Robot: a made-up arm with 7 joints. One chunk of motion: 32 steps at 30 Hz.
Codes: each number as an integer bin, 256 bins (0 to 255) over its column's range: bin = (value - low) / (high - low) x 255, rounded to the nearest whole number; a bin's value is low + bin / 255 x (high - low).
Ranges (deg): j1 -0.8..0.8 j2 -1.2..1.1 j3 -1.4..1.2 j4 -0.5..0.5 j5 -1.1..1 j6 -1..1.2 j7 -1.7..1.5
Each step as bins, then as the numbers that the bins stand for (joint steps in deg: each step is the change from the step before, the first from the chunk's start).
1 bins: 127 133 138 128 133 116 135
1 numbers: -0.003 0.000 0.007 0.002 -0.005 0.001 -0.006
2 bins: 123 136 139 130 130 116 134
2 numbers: -0.028 0.027 0.017 0.010 -0.029 0.001 -0.018
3 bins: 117 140 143 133 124 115 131
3 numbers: -0.066 0.063 0.058 0.022 -0.079 -0.008 -0.056
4 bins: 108 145 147 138 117 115 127
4 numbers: -0.122 0.108 0.099 0.041 -0.136 -0.008 -0.106
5 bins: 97 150 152 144 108 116 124
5 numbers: -0.191 0.153 0.150 0.065 -0.211 0.001 -0.144
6 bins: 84 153 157 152 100 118 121
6 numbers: -0.273 0.180 0.201 0.096 -0.276 0.018 -0.182
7 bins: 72 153 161 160 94 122 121
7 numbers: -0.348 0.180 0.242 0.127 -0.326 0.053 -0.182
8 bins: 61 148 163 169 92 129 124
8 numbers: -0.417 0.135 0.262 0.163 -0.342 0.113 -0.144
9 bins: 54 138 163 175 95 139 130
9 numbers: -0.461 0.045 0.262 0.186 -0.318 0.199 -0.069
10 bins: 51 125 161 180 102 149 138
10 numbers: -0.480 -0.073 0.242 0.206 -0.260 0.285 0.032
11 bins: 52 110 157 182 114 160 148
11 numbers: -0.474 -0.208 0.201 0.214 -0.161 0.380 0.157
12 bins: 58 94 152 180 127 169 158
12 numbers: -0.436 -0.352 0.150 0.206 -0.054 0.458 0.283
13 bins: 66 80 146 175 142 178 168
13 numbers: -0.386 -0.478 0.089 0.186 0.069 0.536 0.408
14 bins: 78 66 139 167 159 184 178
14 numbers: -0.311 -0.605 0.017 0.155 0.209 0.587 0.534
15 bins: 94 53 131 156 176 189 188
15 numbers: -0.210 -0.722 -0.064 0.112 0.349 0.631 0.659
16 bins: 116 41 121 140 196 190 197
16 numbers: -0.072 -0.830 -0.166 0.049 0.514 0.639 0.772
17 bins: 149 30 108 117 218 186 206
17 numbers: 0.135 -0.929 -0.299 -0.041 0.695 0.605 0.885
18 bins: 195 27 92 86 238 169 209
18 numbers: 0.424 -0.956 -0.462 -0.163 0.860 0.458 0.923
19 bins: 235 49 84 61 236 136 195
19 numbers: 0.675 -0.758 -0.544 -0.261 0.844 0.173 0.747
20 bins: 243 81 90 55 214 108 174
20 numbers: 0.725 -0.469 -0.482 -0.284 0.662 -0.068 0.484
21 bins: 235 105 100 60 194 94 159
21 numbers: 0.675 -0.253 -0.380 -0.265 0.498 -0.189 0.295
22 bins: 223 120 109 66 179 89 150
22 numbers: 0.599 -0.118 -0.289 -0.241 0.374 -0.232 0.182
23 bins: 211 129 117 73 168 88 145
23 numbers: 0.524 -0.036 -0.207 -0.214 0.284 -0.241 0.120
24 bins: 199 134 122 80 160 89 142
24 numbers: 0.449 0.009 -0.156 -0.186 0.218 -0.232 0.082
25 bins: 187 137 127 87 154 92 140
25 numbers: 0.373 0.036 -0.105 -0.159 0.168 -0.206 0.057
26 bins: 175 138 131 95 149 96 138
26 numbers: 0.298 0.045 -0.064 -0.127 0.127 -0.172 0.032
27 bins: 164 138 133 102 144 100 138
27 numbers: 0.229 0.045 -0.044 -0.100 0.086 -0.137 0.032
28 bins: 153 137 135 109 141 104 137
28 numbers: 0.160 0.036 -0.024 -0.073 0.061 -0.103 0.019
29 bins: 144 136 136 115 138 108 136
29 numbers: 0.104 0.027 -0.013 -0.049 0.036 -0.068 0.007
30 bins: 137 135 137 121 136 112 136
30 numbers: 0.060 0.018 -0.003 -0.025 0.020 -0.034 0.007
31 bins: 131 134 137 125 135 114 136
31 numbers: 0.022 0.009 -0.003 -0.010 0.012 -0.016 0.007
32 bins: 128 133 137 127 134 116 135
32 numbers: 0.003 0.000 -0.003 -0.002 0.004 0.001 -0.006
